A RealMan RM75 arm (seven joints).
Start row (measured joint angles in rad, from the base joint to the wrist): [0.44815 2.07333 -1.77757 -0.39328 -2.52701 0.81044 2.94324]
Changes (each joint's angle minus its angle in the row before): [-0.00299 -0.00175 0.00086 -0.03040 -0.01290 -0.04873 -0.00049]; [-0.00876 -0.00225 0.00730 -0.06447 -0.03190 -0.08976 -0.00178]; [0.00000 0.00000 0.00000 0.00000 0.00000 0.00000 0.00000]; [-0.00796 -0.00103 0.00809 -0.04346 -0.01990 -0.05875 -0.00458]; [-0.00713 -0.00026 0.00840 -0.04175 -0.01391 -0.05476 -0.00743]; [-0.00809 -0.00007 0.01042 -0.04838 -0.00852 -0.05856 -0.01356]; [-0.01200 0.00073 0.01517 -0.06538 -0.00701 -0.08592 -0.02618]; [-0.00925 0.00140 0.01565 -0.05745 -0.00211 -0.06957 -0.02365]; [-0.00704 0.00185 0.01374 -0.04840 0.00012 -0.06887 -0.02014]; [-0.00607 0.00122 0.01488 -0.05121 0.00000 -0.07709 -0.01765]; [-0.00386 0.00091 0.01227 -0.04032 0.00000 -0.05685 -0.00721]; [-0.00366 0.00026 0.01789 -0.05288 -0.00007 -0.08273 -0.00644]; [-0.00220 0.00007 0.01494 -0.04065 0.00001 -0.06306 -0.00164]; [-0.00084 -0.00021 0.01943 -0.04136 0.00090 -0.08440 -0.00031]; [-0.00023 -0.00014 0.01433 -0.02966 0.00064 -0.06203 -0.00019]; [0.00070 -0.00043 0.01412 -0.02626 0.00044 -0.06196 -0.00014]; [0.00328 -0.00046 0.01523 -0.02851 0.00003 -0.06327 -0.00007]
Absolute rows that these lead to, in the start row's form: [0.44516 2.07158 -1.77671 -0.42368 -2.53991 0.76171 2.94275]; [0.43640 2.06933 -1.76941 -0.48815 -2.57181 0.67195 2.94097]; [0.43640 2.06933 -1.76941 -0.48815 -2.57181 0.67195 2.94097]; [0.42844 2.06830 -1.76132 -0.53161 -2.59171 0.61320 2.93639]; [0.42131 2.06804 -1.75292 -0.57336 -2.60562 0.55844 2.92896]; [0.41322 2.06797 -1.74250 -0.62174 -2.61414 0.49988 2.91540]; [0.40122 2.06870 -1.72733 -0.68712 -2.62115 0.41396 2.88922]; [0.39197 2.07010 -1.71168 -0.74457 -2.62326 0.34439 2.86557]; [0.38493 2.07195 -1.69794 -0.79297 -2.62314 0.27552 2.84543]; [0.37886 2.07317 -1.68306 -0.84418 -2.62314 0.19843 2.82778]; [0.37500 2.07408 -1.67079 -0.88450 -2.62314 0.14158 2.82057]; [0.37134 2.07434 -1.65290 -0.93738 -2.62321 0.05885 2.81413]; [0.36914 2.07441 -1.63796 -0.97803 -2.62320 -0.00421 2.81249]; [0.36830 2.07420 -1.61853 -1.01939 -2.62230 -0.08861 2.81218]; [0.36807 2.07406 -1.60420 -1.04905 -2.62166 -0.15064 2.81199]; [0.36877 2.07363 -1.59008 -1.07531 -2.62122 -0.21260 2.81185]; [0.37205 2.07317 -1.57485 -1.10382 -2.62119 -0.27587 2.81178]
